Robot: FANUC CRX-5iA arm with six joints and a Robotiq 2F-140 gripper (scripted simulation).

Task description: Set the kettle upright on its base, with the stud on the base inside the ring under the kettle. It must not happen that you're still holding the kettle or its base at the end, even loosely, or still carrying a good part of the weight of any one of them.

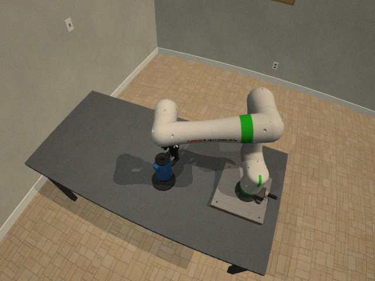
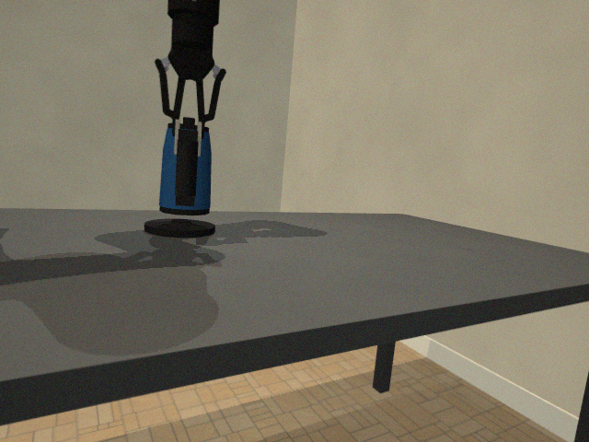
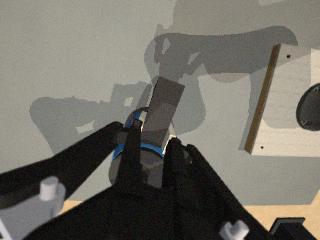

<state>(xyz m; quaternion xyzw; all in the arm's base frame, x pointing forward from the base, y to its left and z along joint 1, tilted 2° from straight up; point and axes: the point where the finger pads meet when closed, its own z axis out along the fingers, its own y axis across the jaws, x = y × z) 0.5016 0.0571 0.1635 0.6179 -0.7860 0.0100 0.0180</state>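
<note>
Right now my hand is 60 mm above the blue kettle, 30 mm to the right of it and 10 mm short of it. Round my hand: round black base (190 mm below, 80 mm to the left, 10 mm ahead).
</note>
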